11 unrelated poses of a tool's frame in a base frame.
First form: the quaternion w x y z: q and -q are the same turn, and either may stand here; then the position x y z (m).
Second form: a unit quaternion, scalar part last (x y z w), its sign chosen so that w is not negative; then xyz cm. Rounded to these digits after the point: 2 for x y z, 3 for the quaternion.
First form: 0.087, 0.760, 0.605, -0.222, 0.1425, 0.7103, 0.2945
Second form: 0.760, 0.605, -0.222, 0.087, 14.25, 71.03, 29.45
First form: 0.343, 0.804, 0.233, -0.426, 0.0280, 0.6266, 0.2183
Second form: 0.804, 0.233, -0.426, 0.343, 2.80, 62.66, 21.83
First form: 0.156, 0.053, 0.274, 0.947, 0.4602, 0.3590, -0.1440
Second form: 0.053, 0.274, 0.947, 0.156, 46.02, 35.90, -14.40
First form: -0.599, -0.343, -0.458, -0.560, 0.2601, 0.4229, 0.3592
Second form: 0.343, 0.458, 0.560, 0.599, 26.01, 42.29, 35.92
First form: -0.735, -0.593, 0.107, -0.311, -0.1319, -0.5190, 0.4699
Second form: 0.593, -0.107, 0.311, 0.735, -13.19, -51.90, 46.99
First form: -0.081, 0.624, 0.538, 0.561, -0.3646, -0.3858, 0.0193
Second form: -0.624, -0.538, -0.561, 0.081, -36.46, -38.58, 1.93
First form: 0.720, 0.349, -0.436, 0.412, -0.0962, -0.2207, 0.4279
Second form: 0.349, -0.436, 0.412, 0.720, -9.62, -22.07, 42.79
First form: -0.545, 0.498, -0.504, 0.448, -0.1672, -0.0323, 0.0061
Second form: -0.498, 0.504, -0.448, 0.545, -16.72, -3.23, 0.61
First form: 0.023, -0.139, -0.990, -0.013, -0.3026, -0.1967, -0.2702
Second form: -0.139, -0.990, -0.013, 0.023, -30.26, -19.67, -27.02
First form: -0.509, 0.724, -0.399, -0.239, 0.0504, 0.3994, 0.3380
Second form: -0.724, 0.399, 0.239, 0.509, 5.04, 39.94, 33.80
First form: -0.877, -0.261, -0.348, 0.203, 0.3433, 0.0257, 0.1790
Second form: 0.261, 0.348, -0.203, 0.877, 34.33, 2.57, 17.90
